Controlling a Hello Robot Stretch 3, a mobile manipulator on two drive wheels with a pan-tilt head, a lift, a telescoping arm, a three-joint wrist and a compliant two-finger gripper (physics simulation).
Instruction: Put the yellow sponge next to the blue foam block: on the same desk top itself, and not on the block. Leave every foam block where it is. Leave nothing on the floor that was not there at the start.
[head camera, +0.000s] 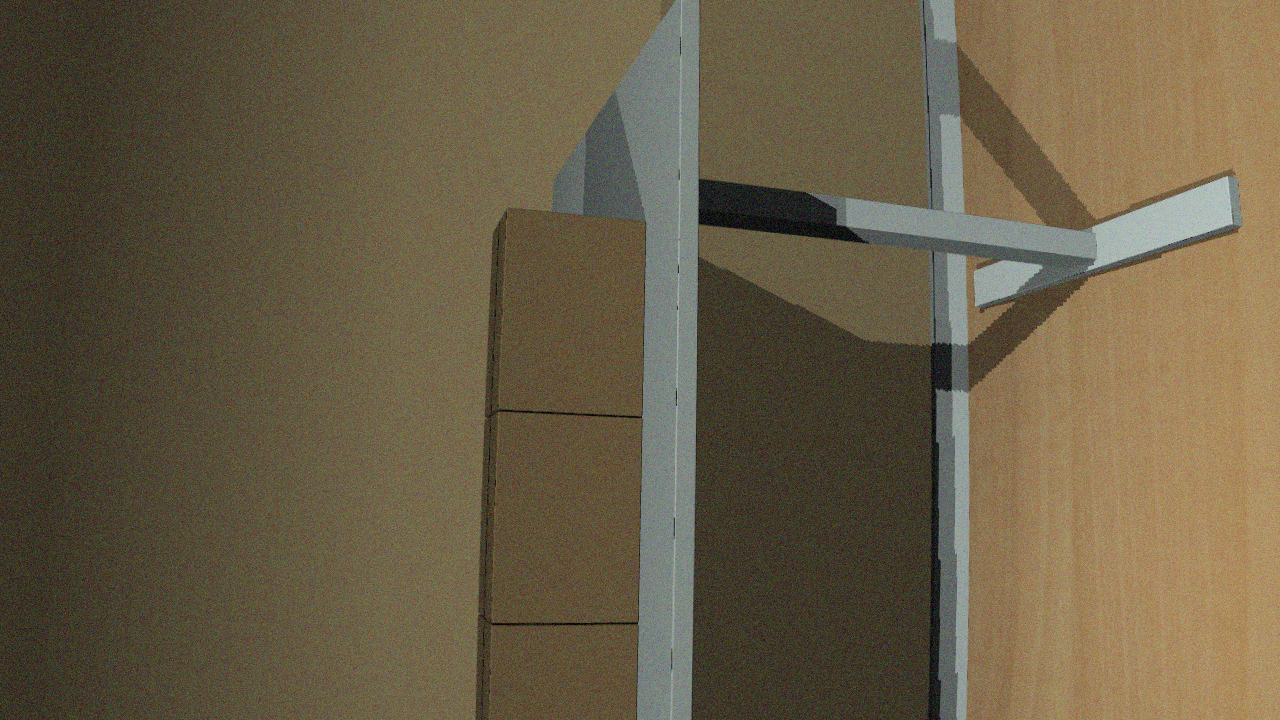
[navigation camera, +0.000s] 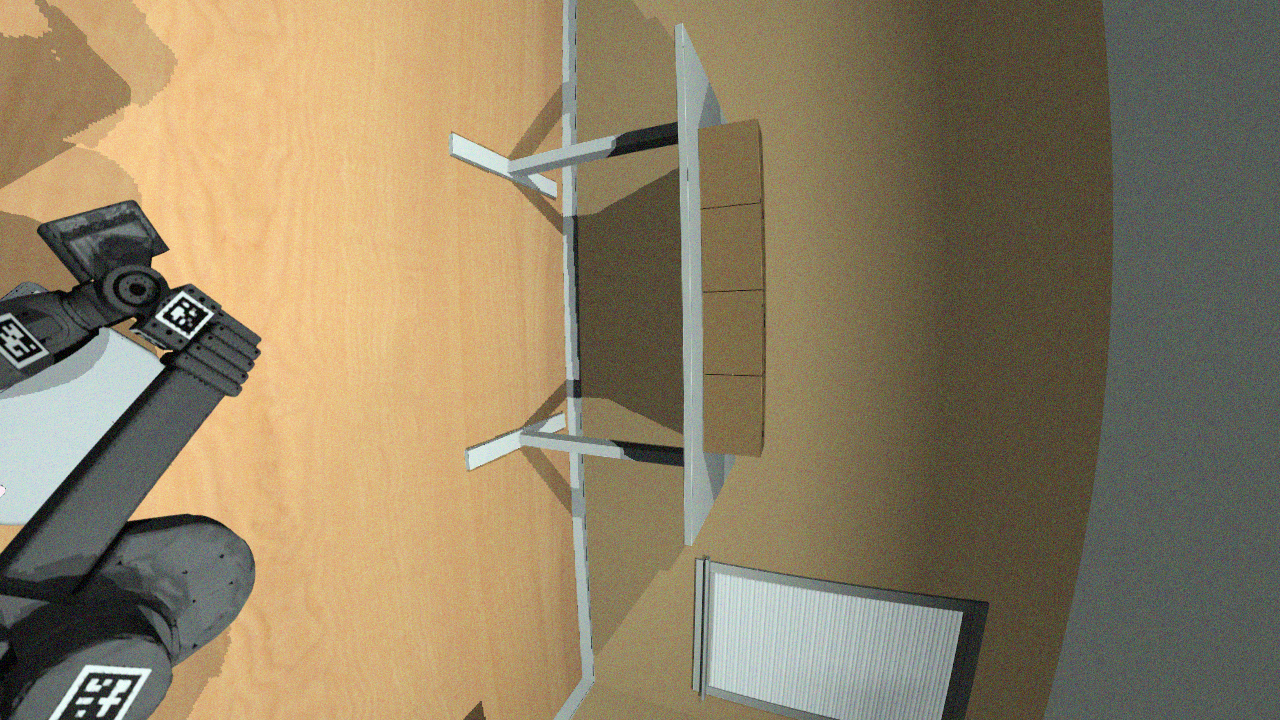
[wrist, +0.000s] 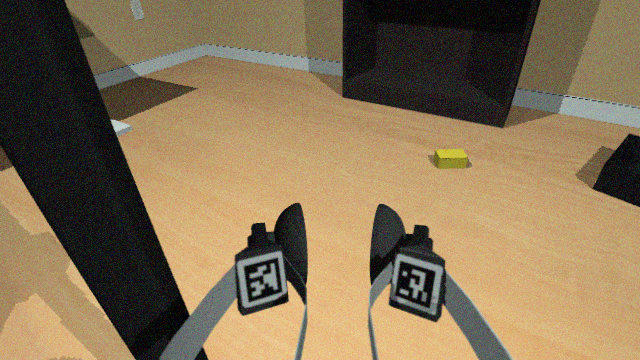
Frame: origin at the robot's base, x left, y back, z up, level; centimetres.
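Where they show: gripper, fingertip midpoint: (wrist: 339, 231).
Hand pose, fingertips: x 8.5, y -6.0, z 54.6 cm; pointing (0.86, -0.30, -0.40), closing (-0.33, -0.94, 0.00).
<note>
Each offset is from my fingertips to the top centre of the thing. "pt": to the spot under its first point. Level surfaces: height alone.
The yellow sponge @[dz -50.1, dx +77.2, dy -69.3 cm] (wrist: 451, 159) lies on the wooden floor in the wrist view, right of the middle and beyond my fingers, in front of a black shelf unit. My gripper (wrist: 339, 231) is open, its two fingertips well apart with bare floor showing between them; it is not touching the sponge. A light grey desk @[dz +40.4 cm] (head camera: 669, 358) (navigation camera: 691, 340) with angled legs stands against the wall in the head and navigation views. The blue foam block does not show in any view. Much of the desk top is hidden by the low viewing angle and the brown boxes.
Several brown boxes @[dz +58.4, dx -76.2, dy +117.5 cm] (head camera: 569, 313) @[dz +58.4, dx -94.8, dy +100.5 cm] (navigation camera: 732, 331) stand in a row on the desk. A black shelf unit (wrist: 425, 107) stands by the wall. A black object @[pt dz -45.7, dx +43.8, dy -106.9 cm] (wrist: 622, 172) is at the right in the wrist view. A white ribbed panel (navigation camera: 832, 640) is on the wall beside the desk.
</note>
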